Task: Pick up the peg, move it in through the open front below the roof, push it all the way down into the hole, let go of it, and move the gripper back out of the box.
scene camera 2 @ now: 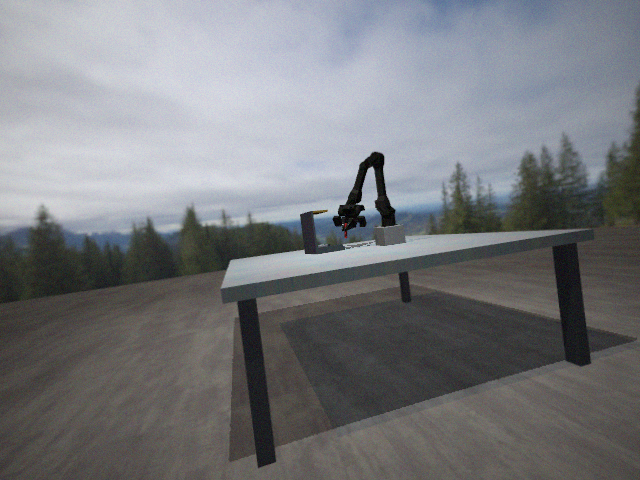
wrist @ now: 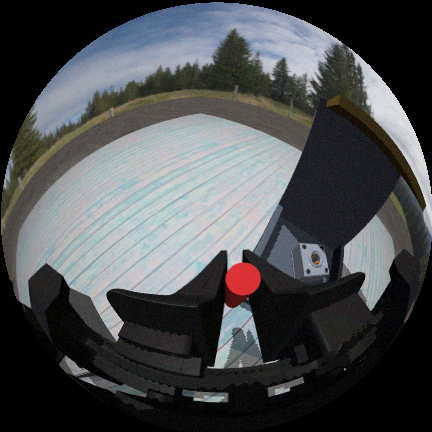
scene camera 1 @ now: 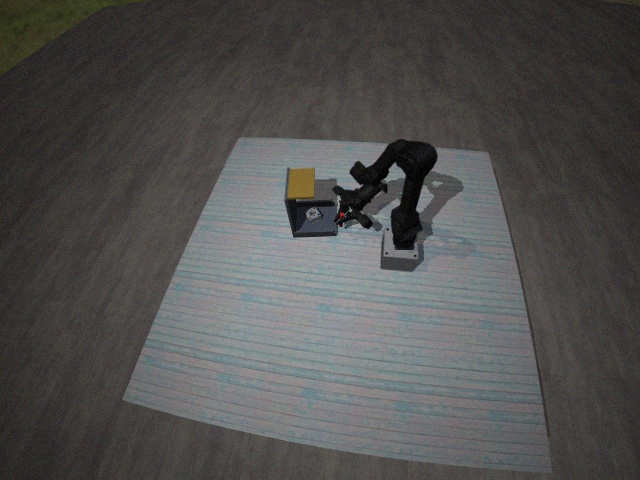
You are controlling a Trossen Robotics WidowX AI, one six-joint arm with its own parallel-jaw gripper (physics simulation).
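A red round peg is held between the fingertips of my gripper, which is shut on it. In the second scene view the peg points down from the fingers, above the table. The gripper is beside the box's open front edge. The dark box has a yellow roof over its back part. On its floor sits a light grey block with a round hole, right of the fingers in the wrist view.
The box's tall back wall stands on the far side from the arm. A low rim runs along its floor. The arm's grey base block stands on the pale striped table, right of the box.
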